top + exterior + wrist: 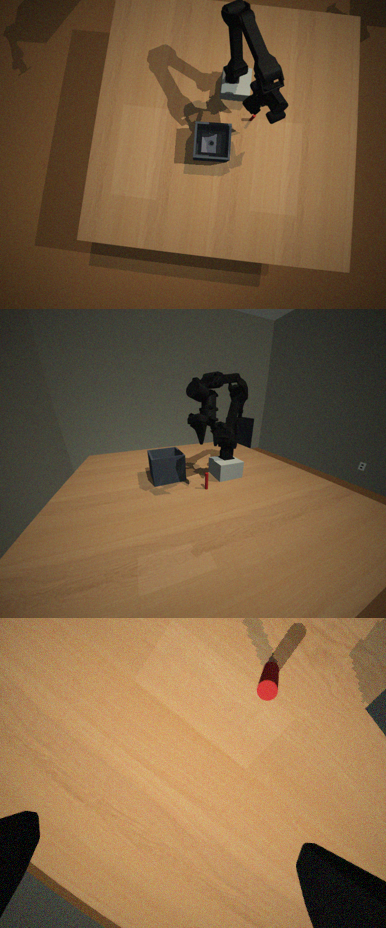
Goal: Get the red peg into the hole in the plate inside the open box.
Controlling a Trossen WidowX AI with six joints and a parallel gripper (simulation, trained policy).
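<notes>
My gripper tip is 1 cm past the red peg, 3 cm to the left of it and 17 cm above it. Also, from my gripper tip: grey plate 14 cm ahead, 21 cm to the right, 17 cm below.
</notes>
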